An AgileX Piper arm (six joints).
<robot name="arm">
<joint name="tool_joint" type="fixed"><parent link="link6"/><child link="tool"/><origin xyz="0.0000 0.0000 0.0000" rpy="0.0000 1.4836 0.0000"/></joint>
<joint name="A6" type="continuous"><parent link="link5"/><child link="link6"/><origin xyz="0.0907 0.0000 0.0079" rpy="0.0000 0.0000 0.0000"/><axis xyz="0.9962 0 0.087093"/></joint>
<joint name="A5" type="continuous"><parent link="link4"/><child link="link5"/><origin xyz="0.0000 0.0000 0.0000" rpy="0.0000 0.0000 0.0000"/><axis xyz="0 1 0"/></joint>
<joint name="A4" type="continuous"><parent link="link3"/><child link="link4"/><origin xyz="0.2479 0.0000 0.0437" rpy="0.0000 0.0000 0.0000"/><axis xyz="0.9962 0 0.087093"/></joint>
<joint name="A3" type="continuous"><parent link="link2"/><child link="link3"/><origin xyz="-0.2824 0.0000 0.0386" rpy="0.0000 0.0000 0.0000"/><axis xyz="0 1 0"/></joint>
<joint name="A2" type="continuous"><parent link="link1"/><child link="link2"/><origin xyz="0.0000 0.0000 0.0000" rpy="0.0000 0.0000 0.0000"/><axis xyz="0 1 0"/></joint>
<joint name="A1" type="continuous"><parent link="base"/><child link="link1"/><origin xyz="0.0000 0.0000 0.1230" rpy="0.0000 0.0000 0.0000"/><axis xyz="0 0 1"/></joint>
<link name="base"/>
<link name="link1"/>
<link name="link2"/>
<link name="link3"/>
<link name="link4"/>
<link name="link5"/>
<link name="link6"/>
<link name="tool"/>
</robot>
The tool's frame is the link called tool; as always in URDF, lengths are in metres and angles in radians. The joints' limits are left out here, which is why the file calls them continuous.
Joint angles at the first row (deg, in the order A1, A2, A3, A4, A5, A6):
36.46, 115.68, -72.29, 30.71, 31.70, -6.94
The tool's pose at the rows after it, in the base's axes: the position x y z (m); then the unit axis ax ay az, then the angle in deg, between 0 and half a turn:
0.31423 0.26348 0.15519 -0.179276 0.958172 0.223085 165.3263
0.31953 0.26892 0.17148 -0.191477 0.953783 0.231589 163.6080
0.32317 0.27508 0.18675 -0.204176 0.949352 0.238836 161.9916
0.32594 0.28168 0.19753 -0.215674 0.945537 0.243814 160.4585
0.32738 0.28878 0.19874 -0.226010 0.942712 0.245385 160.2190
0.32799 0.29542 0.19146 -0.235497 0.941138 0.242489 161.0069
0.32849 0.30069 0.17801 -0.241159 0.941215 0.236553 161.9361
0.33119 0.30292 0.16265 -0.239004 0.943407 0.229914 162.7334
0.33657 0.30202 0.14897 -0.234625 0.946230 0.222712 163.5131
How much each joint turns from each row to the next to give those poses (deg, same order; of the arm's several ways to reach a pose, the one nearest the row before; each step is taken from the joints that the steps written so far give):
-0.01, -0.47, -2.43, -0.20, 1.41, -0.46
0.10, -0.56, -2.93, -0.70, 1.52, -0.02
0.35, -0.40, -2.84, -0.78, 1.36, 0.14
0.50, 0.04, -2.45, -0.72, 0.63, 0.10
0.62, 0.96, -1.82, -0.27, 0.51, -0.21
0.62, 1.65, -1.14, -0.13, 0.34, -0.43
0.54, 2.00, -0.36, -0.07, -0.54, -0.43
0.08, 2.13, -0.14, -0.02, -0.97, -0.11
-0.47, 2.07, -0.52, -0.18, -0.44, -0.09

